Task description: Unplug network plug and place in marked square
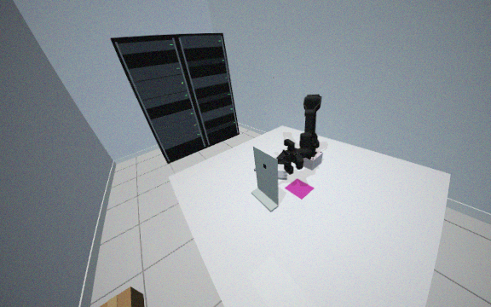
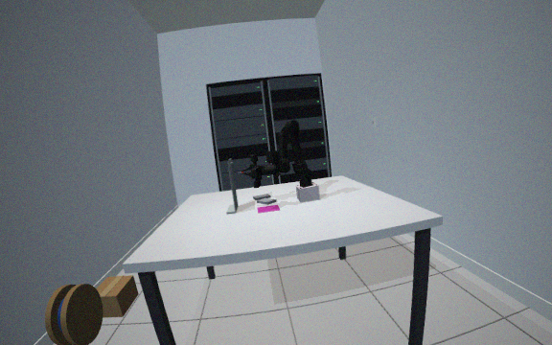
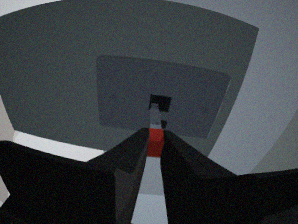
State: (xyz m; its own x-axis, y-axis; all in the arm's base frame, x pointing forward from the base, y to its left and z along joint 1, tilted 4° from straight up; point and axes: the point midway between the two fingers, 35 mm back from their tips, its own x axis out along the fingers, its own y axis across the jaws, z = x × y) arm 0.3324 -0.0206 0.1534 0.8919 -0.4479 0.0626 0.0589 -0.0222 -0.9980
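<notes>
Right now my gripper tip is 220 mm above the magenta marked square, 110 mm past it and 90 mm to the right of it. Also, from my gripper tip: network plug: 10 mm ahead; upright grey panel: 80 mm below, 60 mm ahead, 20 mm to the right.
</notes>
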